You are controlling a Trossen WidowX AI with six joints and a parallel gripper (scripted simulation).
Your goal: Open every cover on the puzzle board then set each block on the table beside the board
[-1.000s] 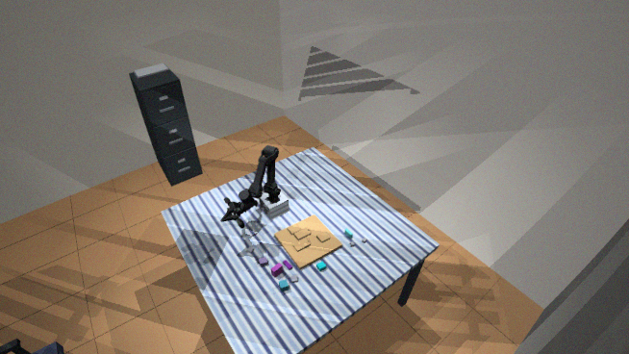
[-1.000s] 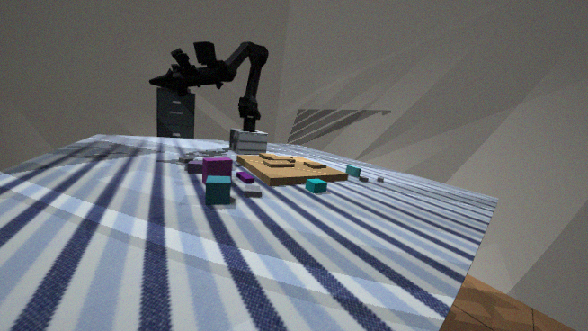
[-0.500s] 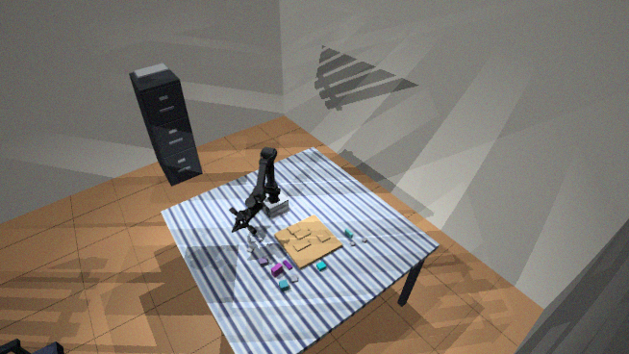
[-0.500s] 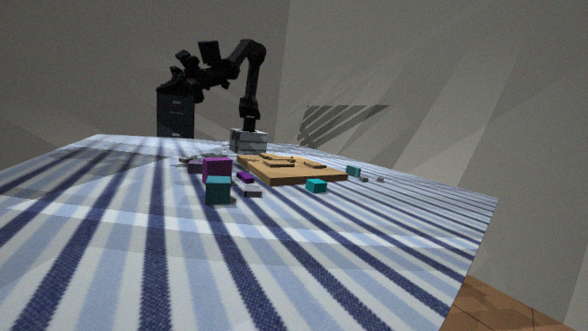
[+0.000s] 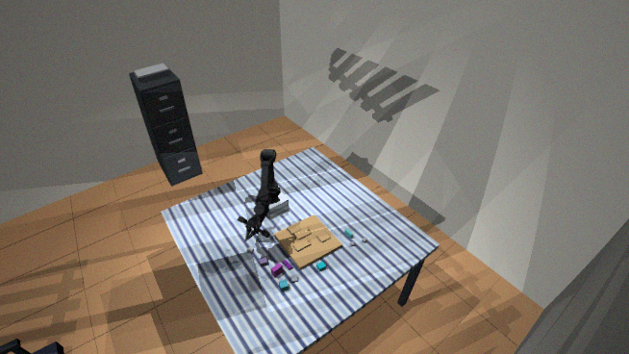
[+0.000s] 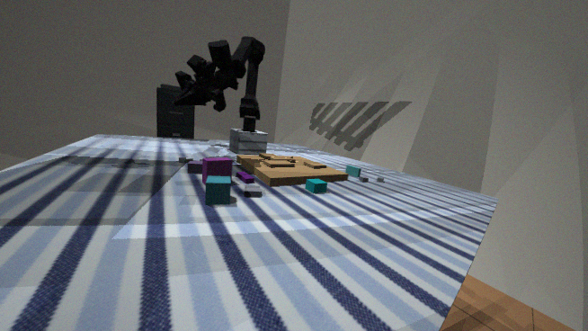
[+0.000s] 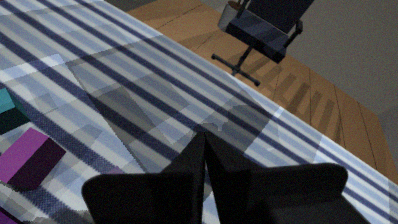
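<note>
The magenta block is 15 cm below my gripper tip, 15 cm ahead of it and 10 cm to the left of it. From my gripper tip the other things lie so: grey block: 24 cm ahead, 17 cm below, 16 cm to the left; teal block: 25 cm ahead, 16 cm below, 9 cm to the left.
</note>
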